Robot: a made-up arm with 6 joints. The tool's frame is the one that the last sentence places. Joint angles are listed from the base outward.
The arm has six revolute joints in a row. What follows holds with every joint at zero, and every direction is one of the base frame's.
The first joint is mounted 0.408 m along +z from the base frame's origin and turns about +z.
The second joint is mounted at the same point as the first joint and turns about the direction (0, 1, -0.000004).
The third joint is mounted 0.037 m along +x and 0.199 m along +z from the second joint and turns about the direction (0, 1, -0.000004).
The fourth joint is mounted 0.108 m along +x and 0.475 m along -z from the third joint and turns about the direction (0, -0.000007, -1).
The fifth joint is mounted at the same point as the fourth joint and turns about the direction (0, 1, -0.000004).
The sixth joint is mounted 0.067 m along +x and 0.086 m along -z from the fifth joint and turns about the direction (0, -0.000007, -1).
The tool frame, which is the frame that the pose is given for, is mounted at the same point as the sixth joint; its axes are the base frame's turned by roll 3.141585, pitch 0 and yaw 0 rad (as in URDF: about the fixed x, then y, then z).
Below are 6 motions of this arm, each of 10 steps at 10 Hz.
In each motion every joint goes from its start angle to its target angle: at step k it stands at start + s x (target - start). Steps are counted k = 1, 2, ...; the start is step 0. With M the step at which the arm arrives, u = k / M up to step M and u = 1 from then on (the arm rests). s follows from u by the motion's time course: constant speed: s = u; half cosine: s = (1 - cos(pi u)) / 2; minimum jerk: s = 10 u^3 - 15 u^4 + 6 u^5.
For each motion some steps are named. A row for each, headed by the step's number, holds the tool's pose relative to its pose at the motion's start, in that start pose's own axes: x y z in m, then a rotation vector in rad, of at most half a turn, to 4 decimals.
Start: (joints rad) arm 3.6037 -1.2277 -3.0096 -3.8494 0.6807 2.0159
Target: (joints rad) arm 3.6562 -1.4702 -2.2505 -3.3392 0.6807 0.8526
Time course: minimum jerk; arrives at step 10
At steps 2, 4, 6, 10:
2: 0.0019 -0.0140 -0.0055 0.0202 -0.0156 -0.0326
4: 0.0132 -0.0733 -0.0358 0.1259 -0.0763 -0.1828
6: 0.0359 -0.1456 -0.0931 0.3145 -0.1250 -0.4038
10: 0.0619 -0.1958 -0.1550 0.5100 -0.1186 -0.6007

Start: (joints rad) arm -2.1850 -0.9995 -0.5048 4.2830 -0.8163 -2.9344
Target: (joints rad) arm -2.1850 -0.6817 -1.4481 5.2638 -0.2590 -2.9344
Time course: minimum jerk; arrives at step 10
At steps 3, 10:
3: 0.0079 -0.0729 -0.0154 0.2023 0.0858 0.0478
10: -0.0071 -0.3789 -0.2046 1.1243 0.2281 0.4861

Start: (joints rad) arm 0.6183 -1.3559 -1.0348 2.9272 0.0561 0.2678
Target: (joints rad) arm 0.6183 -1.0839 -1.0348 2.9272 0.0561 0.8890
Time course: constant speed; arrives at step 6
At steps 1, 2, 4, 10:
1: 0.0232 -0.0014 0.0090 0.0048 0.0451 0.1041
2: 0.0467 -0.0027 0.0169 0.0142 0.0897 0.2080
4: 0.0947 -0.0054 0.0295 0.0471 0.1765 0.4152
10: 0.1437 -0.0082 0.0377 0.0985 0.2583 0.6206

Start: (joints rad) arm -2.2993 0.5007 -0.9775 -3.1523 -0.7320 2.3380
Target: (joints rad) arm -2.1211 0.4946 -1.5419 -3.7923 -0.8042 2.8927
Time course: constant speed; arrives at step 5
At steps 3, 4, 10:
3: 0.0800 0.0681 -0.1420 -0.4405 0.0561 -0.0082
4: 0.1039 0.0787 -0.1994 -0.5941 0.1027 0.0089
10: 0.1247 0.0823 -0.2606 -0.7478 0.1650 0.0354

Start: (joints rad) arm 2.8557 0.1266 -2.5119 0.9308 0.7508 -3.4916
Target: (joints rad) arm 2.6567 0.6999 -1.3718 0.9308 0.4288 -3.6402
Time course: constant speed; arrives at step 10
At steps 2, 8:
2: 0.1339 -0.1561 0.0821 0.1802 0.1919 0.1458
8: 0.6723 -0.4634 -0.0228 0.7095 0.7991 0.5649

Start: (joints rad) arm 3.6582 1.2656 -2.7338 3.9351 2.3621 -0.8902
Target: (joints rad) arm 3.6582 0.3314 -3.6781 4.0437 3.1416 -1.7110
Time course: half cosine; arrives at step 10
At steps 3, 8, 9, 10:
3: -0.1032 0.0854 0.1842 0.4822 -0.0508 -0.0024
8: -0.4321 -0.1489 0.6911 1.9998 0.6964 0.0653
9: -0.4529 -0.2018 0.7155 2.1087 0.8545 0.1038
10: -0.4593 -0.2205 0.7224 2.1427 0.9123 0.1194

